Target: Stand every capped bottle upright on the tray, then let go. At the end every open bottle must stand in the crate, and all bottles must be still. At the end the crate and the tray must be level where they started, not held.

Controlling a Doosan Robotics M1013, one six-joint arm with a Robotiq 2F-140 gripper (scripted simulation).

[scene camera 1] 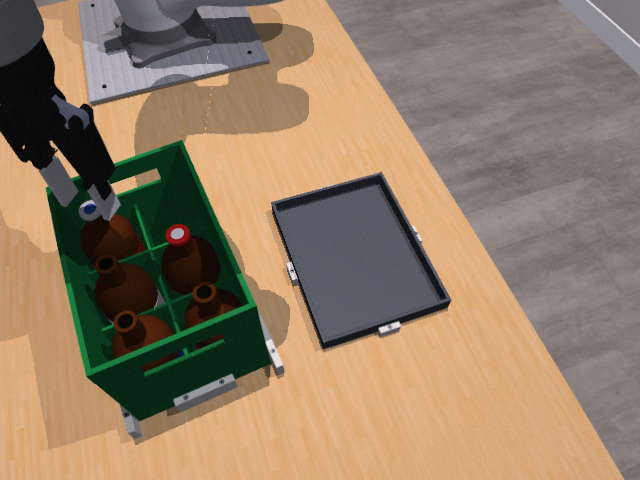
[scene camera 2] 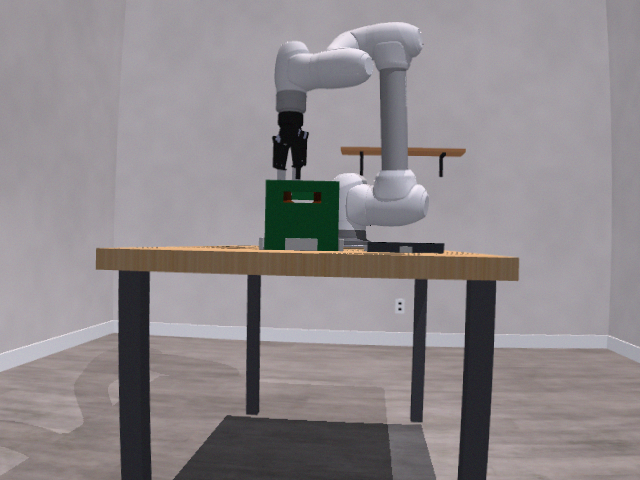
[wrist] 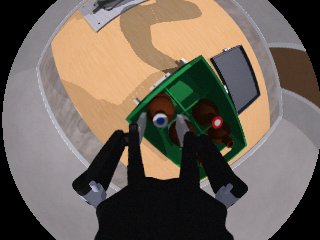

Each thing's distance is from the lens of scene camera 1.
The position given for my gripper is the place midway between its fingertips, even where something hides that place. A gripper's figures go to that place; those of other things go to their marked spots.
my gripper (scene camera 1: 90,205): 69 cm
green crate (scene camera 1: 178,197): 78 cm
tray (scene camera 1: 360,265): 76 cm
